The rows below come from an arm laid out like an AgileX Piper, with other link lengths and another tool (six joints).
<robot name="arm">
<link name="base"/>
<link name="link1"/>
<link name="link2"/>
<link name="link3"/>
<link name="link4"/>
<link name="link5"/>
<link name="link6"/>
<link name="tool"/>
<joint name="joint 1" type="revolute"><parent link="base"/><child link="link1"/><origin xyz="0 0 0.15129" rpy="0 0 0"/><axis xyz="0 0 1"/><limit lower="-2.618" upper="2.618"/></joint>
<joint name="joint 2" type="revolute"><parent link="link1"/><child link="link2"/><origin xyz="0 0 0" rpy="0 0 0"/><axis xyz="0 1 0"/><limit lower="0" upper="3.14"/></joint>
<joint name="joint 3" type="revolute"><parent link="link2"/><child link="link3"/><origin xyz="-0.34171 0 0.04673" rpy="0 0 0"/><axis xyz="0 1 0"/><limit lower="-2.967" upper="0"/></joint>
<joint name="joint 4" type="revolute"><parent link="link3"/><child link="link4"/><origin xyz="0.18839 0 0.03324" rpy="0 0 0"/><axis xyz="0.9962 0 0.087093"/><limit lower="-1.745" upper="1.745"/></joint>
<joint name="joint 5" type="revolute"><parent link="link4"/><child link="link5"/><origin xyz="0 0 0" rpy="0 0 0"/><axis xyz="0 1 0"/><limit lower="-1.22" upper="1.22"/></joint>
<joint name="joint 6" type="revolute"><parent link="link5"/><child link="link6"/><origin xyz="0.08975 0 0.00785" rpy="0 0 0"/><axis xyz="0.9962 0 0.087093"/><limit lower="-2.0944" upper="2.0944"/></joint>
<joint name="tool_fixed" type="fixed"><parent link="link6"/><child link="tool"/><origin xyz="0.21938 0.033 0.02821" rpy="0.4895 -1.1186 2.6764"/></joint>
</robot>
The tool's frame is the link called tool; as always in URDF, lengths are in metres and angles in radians.
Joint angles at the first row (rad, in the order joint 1, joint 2, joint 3, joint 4, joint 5, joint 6):
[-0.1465, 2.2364, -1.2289, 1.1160, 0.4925, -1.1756]
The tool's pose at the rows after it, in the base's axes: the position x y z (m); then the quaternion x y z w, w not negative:
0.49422 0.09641 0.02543 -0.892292 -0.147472 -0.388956 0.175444
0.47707 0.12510 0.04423 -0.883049 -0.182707 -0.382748 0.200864
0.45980 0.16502 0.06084 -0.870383 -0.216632 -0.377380 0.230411
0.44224 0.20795 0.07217 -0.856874 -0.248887 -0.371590 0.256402
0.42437 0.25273 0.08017 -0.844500 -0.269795 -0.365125 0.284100
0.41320 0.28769 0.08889 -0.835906 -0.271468 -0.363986 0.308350
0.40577 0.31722 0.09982 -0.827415 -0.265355 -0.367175 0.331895
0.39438 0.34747 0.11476 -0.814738 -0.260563 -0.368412 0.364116
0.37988 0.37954 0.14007 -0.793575 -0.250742 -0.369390 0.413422
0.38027 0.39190 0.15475 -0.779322 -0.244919 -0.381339 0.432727
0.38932 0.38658 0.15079 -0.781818 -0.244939 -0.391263 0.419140
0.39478 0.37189 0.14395 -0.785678 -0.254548 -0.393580 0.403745
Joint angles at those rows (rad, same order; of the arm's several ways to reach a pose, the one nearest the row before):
[-0.1329, 2.1779, -1.2289, 0.9891, 0.5239, -1.1209]
[-0.0980, 2.1351, -1.2289, 0.9495, 0.5897, -1.1054]
[-0.0344, 2.1039, -1.2289, 0.9490, 0.6390, -1.1024]
[0.0474, 2.0859, -1.2289, 0.9641, 0.6627, -1.1015]
[0.1365, 2.0815, -1.2280, 1.0056, 0.6722, -1.1015]
[0.2032, 2.0815, -1.2281, 1.0668, 0.6737, -1.1024]
[0.2555, 2.0814, -1.2280, 1.1428, 0.6745, -1.1150]
[0.3018, 2.0815, -1.2280, 1.2309, 0.6968, -1.1455]
[0.3373, 2.0815, -1.2281, 1.3489, 0.7574, -1.1994]
[0.3488, 2.0814, -1.2280, 1.4246, 0.7754, -1.2509]
[0.3444, 2.0814, -1.2281, 1.4270, 0.7457, -1.2633]
[0.3174, 2.0782, -1.2280, 1.3822, 0.7388, -1.2634]

